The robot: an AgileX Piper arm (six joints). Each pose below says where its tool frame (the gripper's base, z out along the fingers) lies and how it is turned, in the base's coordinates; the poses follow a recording.
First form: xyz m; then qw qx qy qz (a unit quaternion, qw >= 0).
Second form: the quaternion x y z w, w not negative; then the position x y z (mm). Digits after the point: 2 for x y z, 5 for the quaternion.
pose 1, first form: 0.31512, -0.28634, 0.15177, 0.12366, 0.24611, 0.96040, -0.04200
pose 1, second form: 0.24611, 0.96040, -0.04200, 0.12366, 315.12, -286.34, 151.77
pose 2, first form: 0.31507, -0.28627, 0.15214, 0.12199, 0.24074, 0.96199, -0.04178
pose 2, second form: 0.24074, 0.96199, -0.04178, 0.12199, 315.07, -286.27, 152.14
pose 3, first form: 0.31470, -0.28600, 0.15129, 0.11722, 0.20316, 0.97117, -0.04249
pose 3, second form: 0.20316, 0.97117, -0.04249, 0.11722, 314.70, -286.00, 151.29
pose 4, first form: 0.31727, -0.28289, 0.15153, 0.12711, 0.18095, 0.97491, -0.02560
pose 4, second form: 0.18095, 0.97491, -0.02560, 0.12711, 317.27, -282.89, 151.53
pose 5, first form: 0.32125, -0.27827, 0.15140, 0.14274, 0.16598, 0.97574, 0.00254
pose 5, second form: 0.16598, 0.97574, 0.00254, 0.14274, 321.25, -278.27, 151.40
